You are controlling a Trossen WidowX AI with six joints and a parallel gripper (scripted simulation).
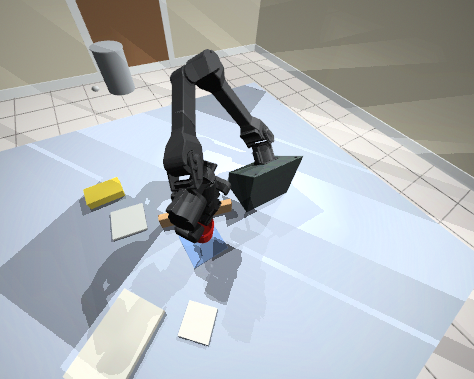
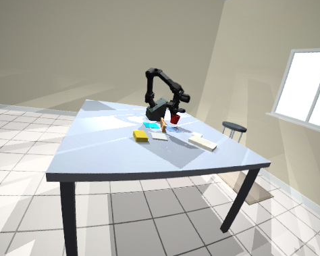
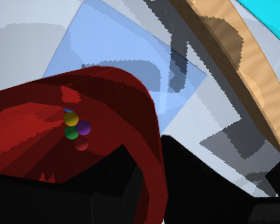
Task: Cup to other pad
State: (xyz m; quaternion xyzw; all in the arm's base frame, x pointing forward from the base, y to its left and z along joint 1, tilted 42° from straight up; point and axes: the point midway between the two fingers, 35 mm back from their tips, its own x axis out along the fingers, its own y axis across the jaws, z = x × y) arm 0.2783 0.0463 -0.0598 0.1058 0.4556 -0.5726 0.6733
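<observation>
My gripper tip is 160 mm to the left of the cyan pad, 100 mm above it and 30 mm past it. The rest, counted from my gripper tip: red cup: 30 mm ahead, 10 mm to the left; wooden bar: 70 mm to the right, 70 mm below; blue pad: 100 mm below, 30 mm ahead, 20 mm to the left.
</observation>
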